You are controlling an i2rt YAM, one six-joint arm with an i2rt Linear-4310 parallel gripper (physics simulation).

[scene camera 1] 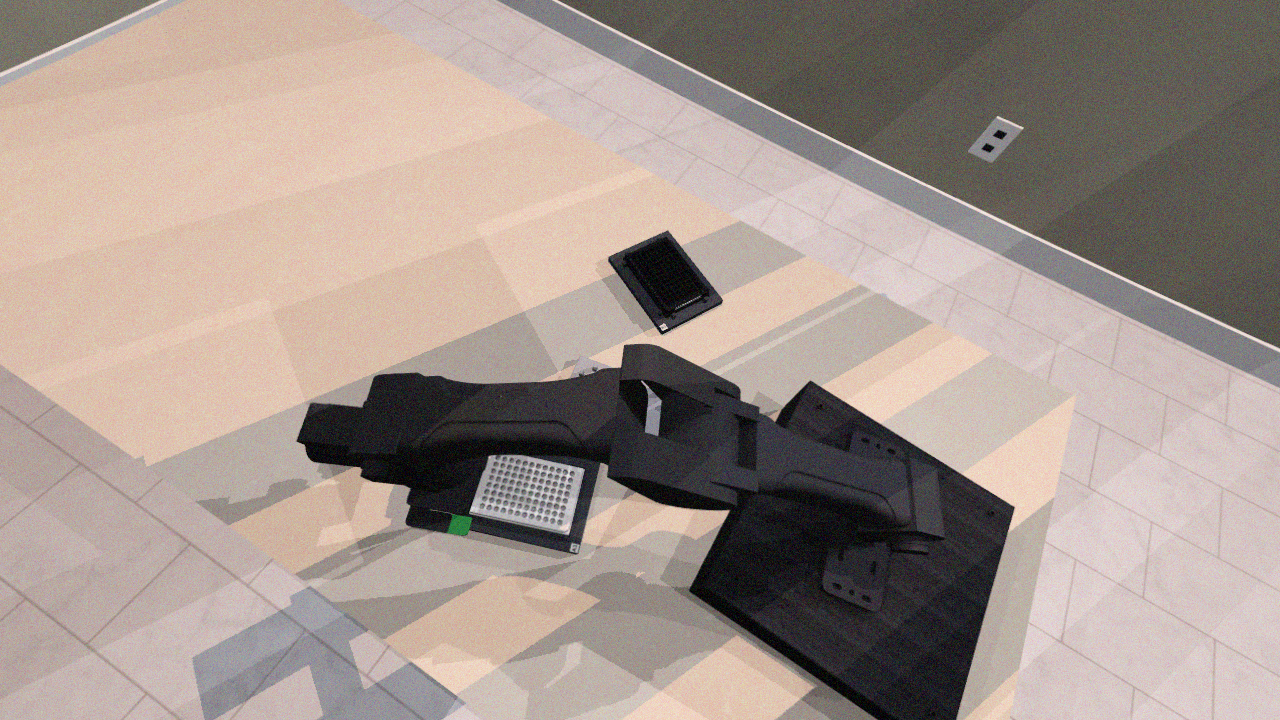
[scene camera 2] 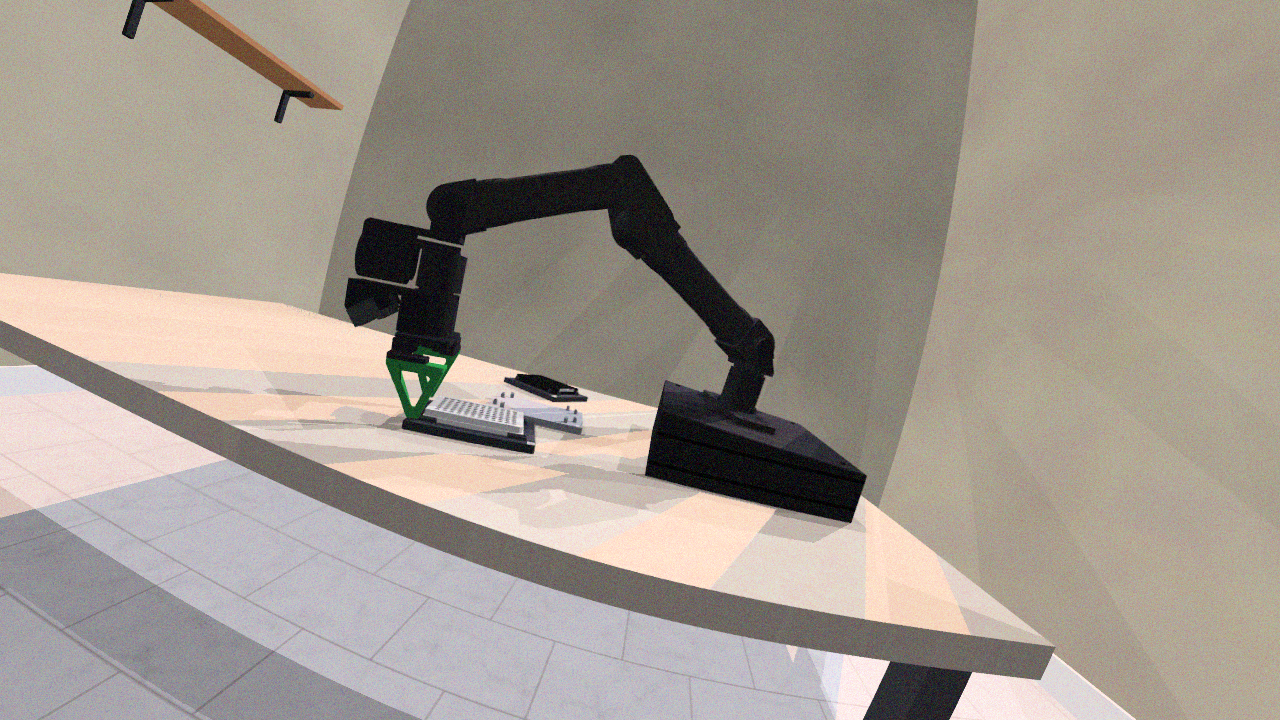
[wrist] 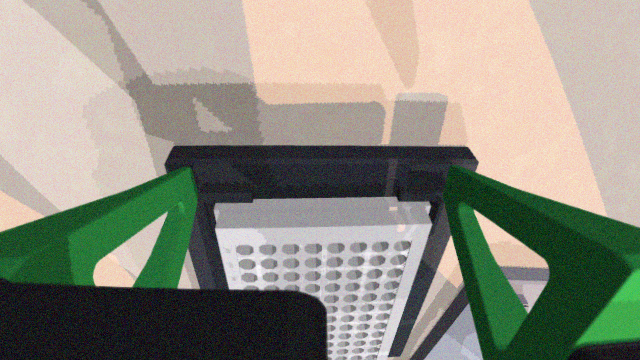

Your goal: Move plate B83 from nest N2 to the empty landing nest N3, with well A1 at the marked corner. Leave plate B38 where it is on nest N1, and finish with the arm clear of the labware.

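Observation:
A white 96-well plate (scene camera 1: 528, 492) (scene camera 2: 474, 413) (wrist: 320, 240) lies flat in a dark nest (scene camera 1: 588, 495) (scene camera 2: 478, 437) (wrist: 300, 177). A black plate (scene camera 1: 664, 271) (scene camera 2: 543, 385) sits in another dark nest (scene camera 1: 682, 317) farther back. A light grey nest (scene camera 1: 587, 365) (scene camera 2: 556, 417) (wrist: 450, 337) with small posts lies between them, partly hidden by the arm in scene camera 1. Plate and nest labels are not readable. My gripper (scene camera 2: 415, 413) (wrist: 320, 180) is open and empty. Its green fingers stand on either side of the white plate near its far end, with the tips low by the nest.
The arm's black base block (scene camera 1: 769, 591) (scene camera 2: 751, 456) stands on the table, right of the nests in both scene views. My forearm passes above the white plate and light grey nest. The table's edge (scene camera 2: 554, 559) runs along the near side. A wall shelf (scene camera 2: 250, 53) is at the upper left.

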